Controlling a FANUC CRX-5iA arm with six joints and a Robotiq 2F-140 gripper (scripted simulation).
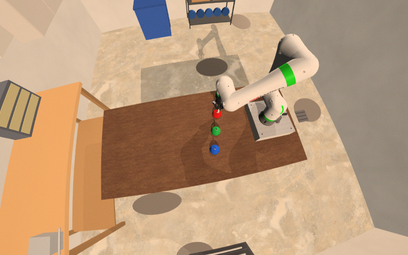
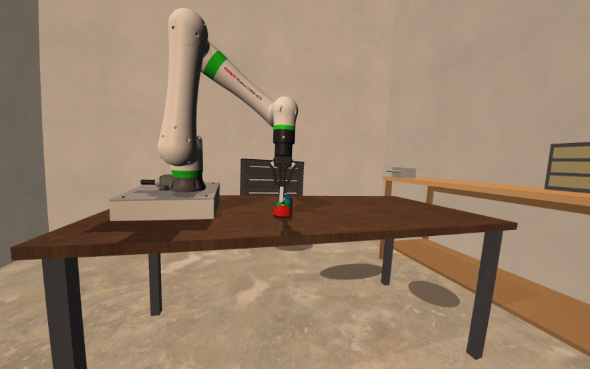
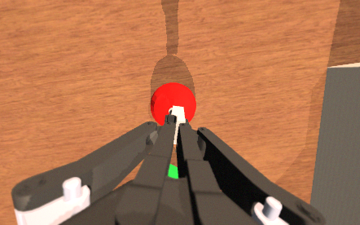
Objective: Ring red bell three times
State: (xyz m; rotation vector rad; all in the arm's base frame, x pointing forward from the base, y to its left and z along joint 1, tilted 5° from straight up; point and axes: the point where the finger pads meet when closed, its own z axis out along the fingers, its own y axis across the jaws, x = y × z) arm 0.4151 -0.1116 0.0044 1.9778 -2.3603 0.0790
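Right now the red bell is 6 cm below my hand and 1 cm ahead of it. Round my hand: blue bell: 33 cm to the left, 7 cm ahead, 6 cm below; then green bell: 16 cm to the left, 6 cm below, 4 cm ahead.
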